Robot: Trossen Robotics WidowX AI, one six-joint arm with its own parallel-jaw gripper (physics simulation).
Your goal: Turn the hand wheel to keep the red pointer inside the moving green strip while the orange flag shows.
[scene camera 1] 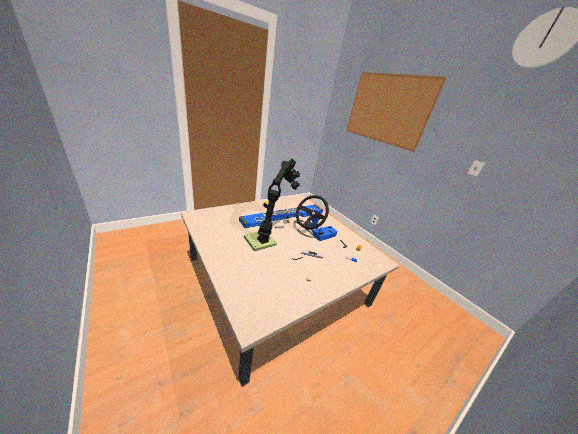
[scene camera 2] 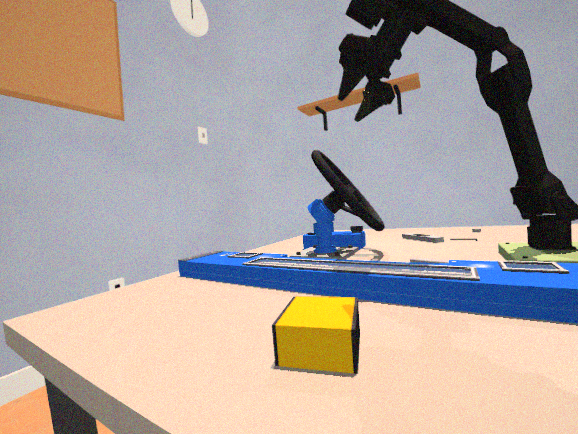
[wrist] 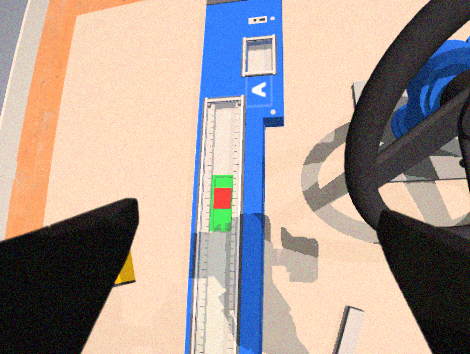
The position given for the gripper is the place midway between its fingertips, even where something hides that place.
The gripper (scene camera 2: 348, 111) is open, holding nothing. A yellow block (scene camera 2: 321, 333) rests on the table.
